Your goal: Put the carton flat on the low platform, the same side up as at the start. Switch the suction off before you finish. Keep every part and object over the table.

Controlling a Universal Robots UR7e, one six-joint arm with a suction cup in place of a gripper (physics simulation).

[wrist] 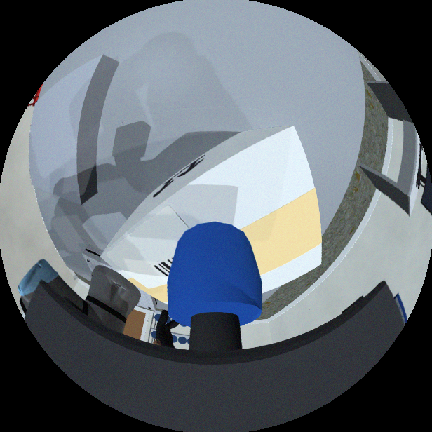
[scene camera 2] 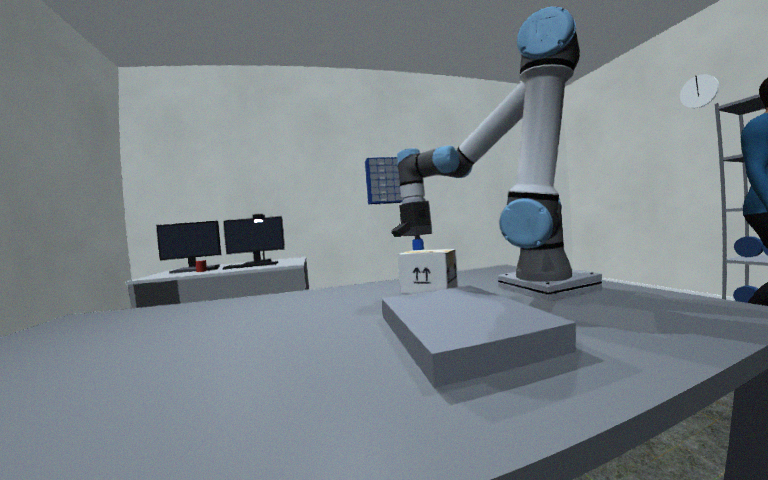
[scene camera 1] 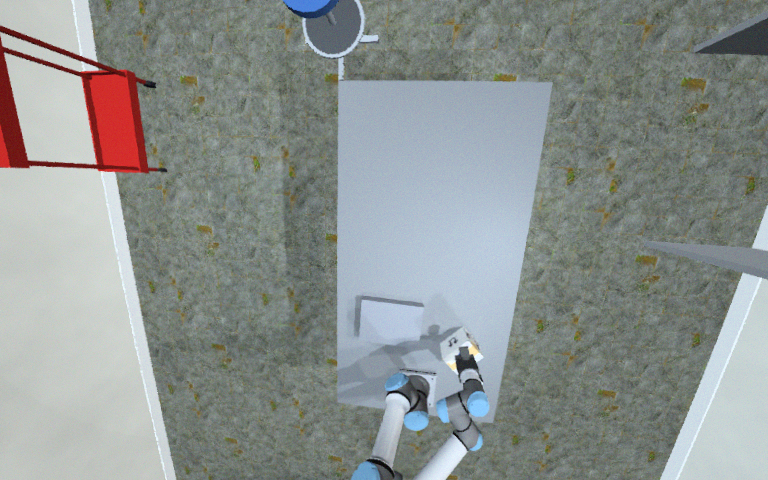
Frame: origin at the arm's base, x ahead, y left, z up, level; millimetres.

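Seen in the pictures: hand, tool point: [scene camera 2: 418, 249]; arm's base, link origin: [scene camera 2: 543, 275] [scene camera 1: 415, 386].
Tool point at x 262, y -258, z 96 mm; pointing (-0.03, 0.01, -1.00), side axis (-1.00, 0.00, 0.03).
Offsets run from my tool point to a thing's top centre. Level surfaces: height alone.
The white carton {dx -31, dy +1, dz -10 mm} [scene camera 1: 451, 341] [scene camera 2: 416, 284] [wrist: 270, 165] stands upright on the table behind the platform in scene view 2. Black double arrows on its side face point up, and its top has a yellow band and a barcode label. The low grey platform {dx +135, dy +340, dz -89 mm} [scene camera 1: 390, 321] [scene camera 2: 481, 325] [wrist: 57, 110] lies apart from the carton, with its top bare. My gripper's blue suction cup [scene camera 2: 417, 247] [wrist: 215, 227] is over the carton's top, at or very near the surface; contact is hard to tell. Its suction is off, so it is open. The arm hides the cup in scene view 1.
The robot's base plate [scene camera 1: 431, 390] [scene camera 2: 549, 281] is fixed to the table {dz -137 mm} [scene camera 1: 441, 169] [scene camera 2: 226, 396] [wrist: 285, 60], near the carton and platform. The carton is near the table's right long edge in scene view 1. A blue-topped stool [scene camera 1: 334, 36] stands off the table's far end.
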